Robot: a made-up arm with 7 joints.
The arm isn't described. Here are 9 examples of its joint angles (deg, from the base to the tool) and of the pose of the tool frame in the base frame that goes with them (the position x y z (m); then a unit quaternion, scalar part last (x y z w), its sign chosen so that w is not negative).
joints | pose
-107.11 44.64 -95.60 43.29 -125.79 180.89 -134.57 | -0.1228 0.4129 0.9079 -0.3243 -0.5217 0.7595 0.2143
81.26 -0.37 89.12 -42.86 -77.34 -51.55 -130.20 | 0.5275 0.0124 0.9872 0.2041 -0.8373 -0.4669 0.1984
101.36 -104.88 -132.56 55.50 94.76 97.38 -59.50 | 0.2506 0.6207 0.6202 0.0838 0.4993 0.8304 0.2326
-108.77 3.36 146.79 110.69 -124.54 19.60 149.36 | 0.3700 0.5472 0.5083 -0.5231 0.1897 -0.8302 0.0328
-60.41 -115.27 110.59 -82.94 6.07 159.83 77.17 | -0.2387 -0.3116 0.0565 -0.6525 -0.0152 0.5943 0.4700
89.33 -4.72 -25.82 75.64 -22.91 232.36 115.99 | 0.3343 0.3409 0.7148 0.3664 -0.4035 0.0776 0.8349
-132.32 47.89 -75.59 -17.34 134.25 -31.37 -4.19 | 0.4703 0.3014 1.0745 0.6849 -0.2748 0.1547 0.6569
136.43 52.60 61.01 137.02 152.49 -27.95 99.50 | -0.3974 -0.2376 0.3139 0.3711 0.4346 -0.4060 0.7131
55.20 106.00 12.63 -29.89 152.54 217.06 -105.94 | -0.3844 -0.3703 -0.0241 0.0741 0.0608 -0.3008 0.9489
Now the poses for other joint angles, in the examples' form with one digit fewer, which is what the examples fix.
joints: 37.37 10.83 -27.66 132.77 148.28 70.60 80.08
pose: 0.357 0.131 0.230 0.245 0.756 0.390 0.465
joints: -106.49 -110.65 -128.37 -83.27 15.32 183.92 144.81
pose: 0.174 -0.332 0.106 -0.470 0.159 -0.168 0.852
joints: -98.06 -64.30 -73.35 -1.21 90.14 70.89 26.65
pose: -0.293 -0.723 0.767 0.264 -0.604 0.682 0.319
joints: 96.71 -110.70 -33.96 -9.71 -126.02 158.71 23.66
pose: -0.248 0.585 0.143 0.578 -0.793 -0.148 0.126
